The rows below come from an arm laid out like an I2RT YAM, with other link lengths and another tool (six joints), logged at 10 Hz.
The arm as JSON. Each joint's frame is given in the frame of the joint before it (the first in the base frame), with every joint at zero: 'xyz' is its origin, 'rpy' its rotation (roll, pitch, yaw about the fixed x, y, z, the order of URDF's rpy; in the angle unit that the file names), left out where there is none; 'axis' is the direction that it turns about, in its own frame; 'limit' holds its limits. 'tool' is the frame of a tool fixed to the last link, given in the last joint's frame.
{
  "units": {
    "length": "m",
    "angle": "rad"
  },
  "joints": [
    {
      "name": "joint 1",
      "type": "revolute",
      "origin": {
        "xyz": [
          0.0,
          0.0,
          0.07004
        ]
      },
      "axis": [
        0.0,
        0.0,
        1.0
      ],
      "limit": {
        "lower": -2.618,
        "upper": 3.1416
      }
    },
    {
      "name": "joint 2",
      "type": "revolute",
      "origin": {
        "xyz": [
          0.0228,
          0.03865,
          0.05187
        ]
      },
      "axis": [
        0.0,
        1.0,
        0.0
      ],
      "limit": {
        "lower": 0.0,
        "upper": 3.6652
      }
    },
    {
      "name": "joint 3",
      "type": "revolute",
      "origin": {
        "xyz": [
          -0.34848,
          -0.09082,
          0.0
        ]
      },
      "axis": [
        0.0,
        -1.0,
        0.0
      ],
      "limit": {
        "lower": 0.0,
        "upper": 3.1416
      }
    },
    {
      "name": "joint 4",
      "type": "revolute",
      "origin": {
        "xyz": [
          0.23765,
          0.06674,
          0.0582
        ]
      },
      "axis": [
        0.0,
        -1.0,
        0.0
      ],
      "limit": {
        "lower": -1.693,
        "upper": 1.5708
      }
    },
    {
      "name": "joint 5",
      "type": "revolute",
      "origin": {
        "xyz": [
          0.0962,
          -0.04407,
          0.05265
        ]
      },
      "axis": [
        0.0,
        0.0,
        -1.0
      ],
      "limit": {
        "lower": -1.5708,
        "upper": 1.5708
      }
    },
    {
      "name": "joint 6",
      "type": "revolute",
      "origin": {
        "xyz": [
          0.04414,
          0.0,
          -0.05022
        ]
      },
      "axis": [
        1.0,
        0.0,
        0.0
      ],
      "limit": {
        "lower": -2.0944,
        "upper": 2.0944
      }
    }
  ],
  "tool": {
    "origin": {
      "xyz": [
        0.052,
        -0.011,
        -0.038
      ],
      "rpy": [
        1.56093,
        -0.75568,
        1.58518
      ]
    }
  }
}
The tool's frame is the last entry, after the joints.
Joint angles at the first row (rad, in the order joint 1, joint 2, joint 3, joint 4, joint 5, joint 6):
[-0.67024 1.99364 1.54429 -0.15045 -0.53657 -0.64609]
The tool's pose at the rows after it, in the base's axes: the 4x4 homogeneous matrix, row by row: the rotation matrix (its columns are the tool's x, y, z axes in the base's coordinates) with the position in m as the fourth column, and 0 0 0 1 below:
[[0.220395 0.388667 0.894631 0.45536], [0.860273 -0.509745 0.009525 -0.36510], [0.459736 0.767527 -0.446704 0.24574], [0 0 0 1]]
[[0.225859 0.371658 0.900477 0.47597], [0.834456 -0.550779 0.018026 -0.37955], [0.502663 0.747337 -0.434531 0.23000], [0 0 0 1]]
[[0.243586 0.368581 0.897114 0.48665], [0.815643 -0.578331 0.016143 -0.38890], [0.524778 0.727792 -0.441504 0.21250], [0 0 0 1]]
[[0.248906 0.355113 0.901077 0.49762], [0.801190 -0.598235 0.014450 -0.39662], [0.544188 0.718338 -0.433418 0.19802], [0 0 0 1]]
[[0.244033 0.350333 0.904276 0.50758], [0.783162 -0.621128 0.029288 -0.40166], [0.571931 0.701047 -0.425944 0.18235], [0 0 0 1]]
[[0.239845 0.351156 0.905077 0.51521], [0.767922 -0.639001 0.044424 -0.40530], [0.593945 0.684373 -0.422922 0.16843], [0 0 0 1]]
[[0.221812 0.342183 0.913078 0.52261], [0.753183 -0.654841 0.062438 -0.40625], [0.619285 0.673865 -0.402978 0.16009], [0 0 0 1]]
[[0.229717 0.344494 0.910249 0.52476], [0.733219 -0.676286 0.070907 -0.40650], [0.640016 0.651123 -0.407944 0.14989], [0 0 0 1]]
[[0.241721 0.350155 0.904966 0.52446], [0.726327 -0.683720 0.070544 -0.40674], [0.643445 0.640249 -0.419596 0.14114], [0 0 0 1]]
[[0.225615 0.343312 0.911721 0.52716], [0.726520 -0.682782 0.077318 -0.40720], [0.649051 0.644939 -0.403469 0.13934], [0 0 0 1]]
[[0.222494 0.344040 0.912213 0.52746], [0.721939 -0.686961 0.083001 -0.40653], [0.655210 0.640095 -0.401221 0.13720], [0 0 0 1]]
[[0.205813 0.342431 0.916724 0.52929], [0.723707 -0.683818 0.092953 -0.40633], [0.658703 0.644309 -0.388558 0.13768], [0 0 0 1]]
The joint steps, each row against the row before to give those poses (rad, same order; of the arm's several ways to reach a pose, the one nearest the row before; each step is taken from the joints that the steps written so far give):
[-0.00471 0.09825 0.08591 0.03688 -0.05534 0.07838]
[-0.00154 0.08750 0.08595 0.01231 -0.01397 0.05375]
[-0.00153 0.05996 0.04631 0.00458 0.00301 0.02761]
[-0.00001 0.05217 0.03527 0.02759 -0.00152 0.03061]
[0.00001 0.05072 0.03376 0.01991 -0.01679 0.03064]
[-0.00001 0.04292 0.03071 0.00924 -0.01540 0.02157]
[0.00153 0.02921 0.01389 0.03362 -0.02289 0.03223]
[0.00002 0.02157 0.00918 0.00169 -0.00626 0.02306]
[-0.00001 0.01227 -0.00147 -0.00153 0.00458 0.00156]
[0.00000 0.00765 -0.00314 0.02888 -0.01224 0.00917]
[0.00001 0.00311 -0.00304 0.00640 -0.00614 0.00616]
[0.00000 0.00306 -0.00004 0.01533 -0.01381 0.00308]

